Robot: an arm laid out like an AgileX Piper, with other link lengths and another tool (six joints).
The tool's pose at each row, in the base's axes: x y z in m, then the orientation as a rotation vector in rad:
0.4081 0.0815 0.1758 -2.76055 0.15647 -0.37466
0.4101 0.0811 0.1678 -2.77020 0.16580 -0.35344
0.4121 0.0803 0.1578 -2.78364 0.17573 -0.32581
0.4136 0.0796 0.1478 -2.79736 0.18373 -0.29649
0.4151 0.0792 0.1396 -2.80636 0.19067 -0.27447
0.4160 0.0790 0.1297 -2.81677 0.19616 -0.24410
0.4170 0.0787 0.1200 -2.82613 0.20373 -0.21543
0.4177 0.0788 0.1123 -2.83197 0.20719 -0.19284
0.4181 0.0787 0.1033 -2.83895 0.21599 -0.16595
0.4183 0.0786 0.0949 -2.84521 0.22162 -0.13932
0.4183 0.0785 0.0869 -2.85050 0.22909 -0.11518
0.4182 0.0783 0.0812 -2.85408 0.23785 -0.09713
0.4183 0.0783 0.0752 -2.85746 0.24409 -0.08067
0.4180 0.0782 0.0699 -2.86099 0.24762 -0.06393
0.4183 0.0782 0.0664 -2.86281 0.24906 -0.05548
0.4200 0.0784 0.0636 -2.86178 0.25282 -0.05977
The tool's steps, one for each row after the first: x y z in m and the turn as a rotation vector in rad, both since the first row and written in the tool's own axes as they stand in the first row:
0.0001 0.0031 0.0077 -0.00924 -0.01395 0.00778
-0.0003 0.0073 0.0170 -0.02205 -0.03232 0.01617
-0.0011 0.0114 0.0262 -0.03504 -0.05199 0.02335
-0.0016 0.0146 0.0339 -0.04385 -0.06652 0.02953
-0.0030 0.0182 0.0430 -0.05368 -0.08692 0.03555
-0.0043 0.0219 0.0520 -0.06314 -0.10577 0.04285
-0.0055 0.0245 0.0592 -0.06890 -0.12087 0.04714
-0.0073 0.0277 0.0674 -0.07672 -0.13818 0.05532
-0.0090 0.0308 0.0750 -0.08357 -0.15564 0.06142
-0.0109 0.0337 0.0822 -0.08999 -0.17112 0.06855
-0.0124 0.0360 0.0873 -0.09506 -0.18226 0.07602
-0.0137 0.0381 0.0927 -0.09962 -0.19261 0.08163
-0.0152 0.0401 0.0974 -0.10397 -0.20348 0.08542
-0.0158 0.0413 0.1006 -0.10618 -0.20900 0.08710
-0.0148 0.0420 0.1037 -0.10571 -0.20562 0.08924

